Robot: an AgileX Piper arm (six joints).
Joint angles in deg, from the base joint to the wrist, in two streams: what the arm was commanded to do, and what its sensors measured. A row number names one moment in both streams.
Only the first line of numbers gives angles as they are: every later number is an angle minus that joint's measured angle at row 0.
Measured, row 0:
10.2, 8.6, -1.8, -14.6, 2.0, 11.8
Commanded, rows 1 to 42:
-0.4, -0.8, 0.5, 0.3, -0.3, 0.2
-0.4, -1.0, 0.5, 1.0, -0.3, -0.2
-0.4, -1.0, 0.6, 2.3, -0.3, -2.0
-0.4, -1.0, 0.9, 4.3, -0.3, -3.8
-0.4, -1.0, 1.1, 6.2, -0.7, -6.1
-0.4, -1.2, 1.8, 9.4, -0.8, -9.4
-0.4, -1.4, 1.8, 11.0, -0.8, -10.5
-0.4, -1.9, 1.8, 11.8, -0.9, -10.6
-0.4, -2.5, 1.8, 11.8, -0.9, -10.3
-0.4, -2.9, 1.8, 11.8, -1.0, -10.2
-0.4, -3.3, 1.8, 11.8, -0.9, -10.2
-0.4, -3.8, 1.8, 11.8, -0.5, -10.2
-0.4, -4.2, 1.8, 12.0, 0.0, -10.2
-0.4, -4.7, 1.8, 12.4, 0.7, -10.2
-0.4, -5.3, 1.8, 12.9, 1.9, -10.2
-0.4, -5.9, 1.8, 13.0, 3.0, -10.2
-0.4, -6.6, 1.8, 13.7, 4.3, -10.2
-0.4, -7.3, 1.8, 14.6, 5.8, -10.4
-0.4, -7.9, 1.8, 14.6, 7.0, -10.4
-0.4, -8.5, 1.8, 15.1, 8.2, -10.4
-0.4, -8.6, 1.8, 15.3, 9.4, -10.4
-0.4, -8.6, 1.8, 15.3, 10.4, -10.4
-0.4, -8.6, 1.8, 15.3, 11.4, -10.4
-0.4, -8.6, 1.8, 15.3, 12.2, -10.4
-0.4, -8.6, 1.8, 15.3, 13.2, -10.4
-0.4, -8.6, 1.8, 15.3, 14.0, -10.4
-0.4, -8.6, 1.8, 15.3, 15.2, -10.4
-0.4, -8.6, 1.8, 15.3, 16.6, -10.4
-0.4, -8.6, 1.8, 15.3, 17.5, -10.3
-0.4, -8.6, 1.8, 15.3, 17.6, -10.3
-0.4, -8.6, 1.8, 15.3, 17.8, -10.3
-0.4, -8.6, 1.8, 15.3, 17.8, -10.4
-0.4, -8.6, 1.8, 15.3, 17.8, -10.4
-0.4, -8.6, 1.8, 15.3, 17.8, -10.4
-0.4, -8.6, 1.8, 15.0, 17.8, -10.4
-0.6, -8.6, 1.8, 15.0, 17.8, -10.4
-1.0, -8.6, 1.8, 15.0, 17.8, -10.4
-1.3, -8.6, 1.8, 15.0, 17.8, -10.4
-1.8, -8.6, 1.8, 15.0, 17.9, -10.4
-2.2, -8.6, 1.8, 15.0, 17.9, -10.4
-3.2, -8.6, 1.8, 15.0, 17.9, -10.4
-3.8, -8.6, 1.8, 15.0, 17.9, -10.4
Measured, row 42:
-1.9, -8.3, 1.8, 15.1, 18.0, -10.2
